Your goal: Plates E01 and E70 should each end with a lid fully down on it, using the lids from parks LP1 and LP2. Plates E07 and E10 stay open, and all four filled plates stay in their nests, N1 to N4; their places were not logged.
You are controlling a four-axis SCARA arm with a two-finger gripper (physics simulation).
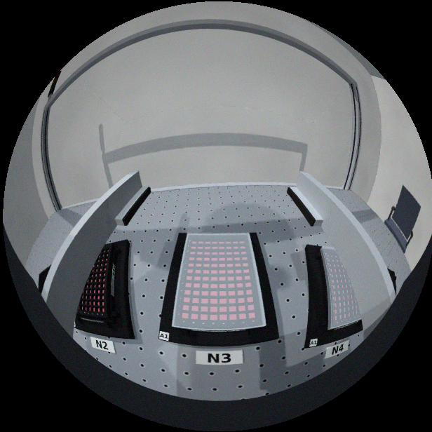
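Observation:
My gripper (218, 176) is open and empty, its two fingers wide apart, above nest N3 (270, 315). A clear lid (220, 280) lies level and square over the filled plate in N3, with pink wells showing through; that plate's name label cannot be read. In nest N2 (126, 300), partly behind the left finger, a black plate (95, 287) with bright red wells has no lid; its side label is too small to read. In nest N4 (314, 295), partly behind the right finger, a clear lid (341, 285) covers a plate with pale pink wells. N1, LP1 and LP2 do not show.
The nests stand on a grey perforated deck (220, 373). Name cards N2 (102, 345), N3 (219, 357) and N4 (337, 349) lie in front of them. A pale wall rises behind, and a dark chair (406, 215) stands at the far right.

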